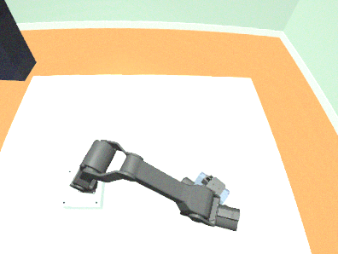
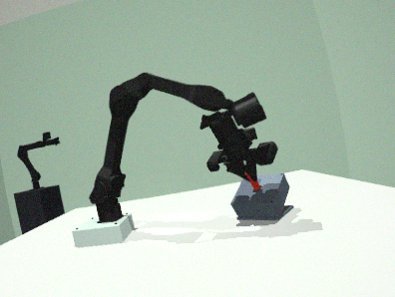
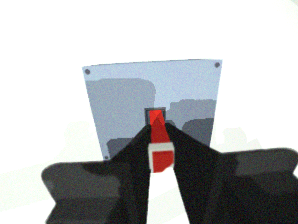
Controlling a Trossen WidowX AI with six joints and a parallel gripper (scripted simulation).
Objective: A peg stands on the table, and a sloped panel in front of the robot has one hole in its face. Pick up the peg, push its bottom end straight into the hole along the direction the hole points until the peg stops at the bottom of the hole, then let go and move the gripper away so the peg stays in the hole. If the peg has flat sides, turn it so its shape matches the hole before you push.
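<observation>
The sloped panel lies 5 cm below my gripper tip, 2 cm to the left of it and 2 cm ahead of it. From my gripper tip the other things lie so: red peg: 1 cm to the right, 1 cm behind, 1 cm above.
</observation>
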